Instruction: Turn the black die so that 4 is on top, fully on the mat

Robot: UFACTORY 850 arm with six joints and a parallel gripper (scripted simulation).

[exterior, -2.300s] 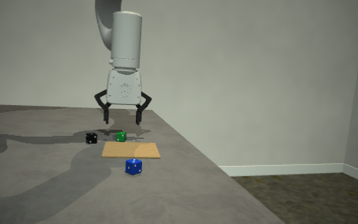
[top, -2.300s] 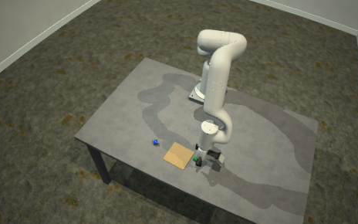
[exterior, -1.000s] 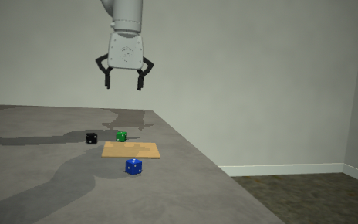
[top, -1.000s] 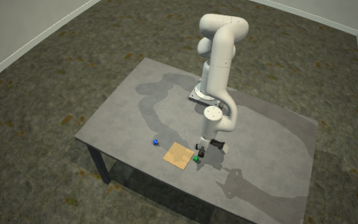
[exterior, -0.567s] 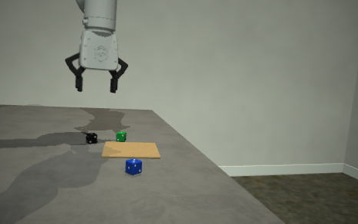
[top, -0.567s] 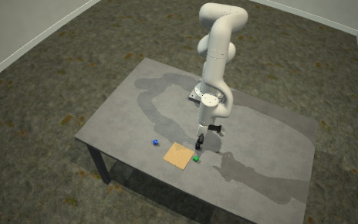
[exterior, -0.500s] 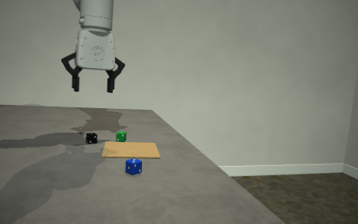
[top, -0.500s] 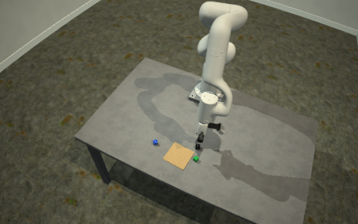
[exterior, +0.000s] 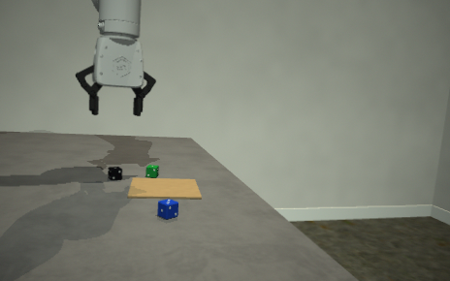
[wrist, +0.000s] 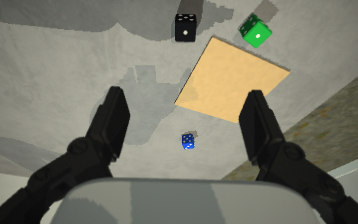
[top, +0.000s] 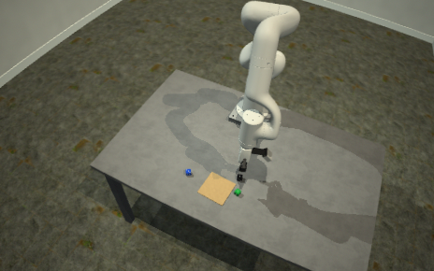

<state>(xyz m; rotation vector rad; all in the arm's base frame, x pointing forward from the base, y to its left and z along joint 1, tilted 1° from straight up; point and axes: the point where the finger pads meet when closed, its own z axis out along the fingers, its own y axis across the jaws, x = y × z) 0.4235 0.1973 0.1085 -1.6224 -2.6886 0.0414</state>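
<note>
My hand is 140 mm above the black die. Also, from my hand: blue die: 220 mm to the right, 140 mm below, 140 mm ahead; then green die: 140 mm below, 80 mm ahead, 40 mm to the left; then tan mat: 150 mm below, 120 mm ahead, 60 mm to the right.
</note>
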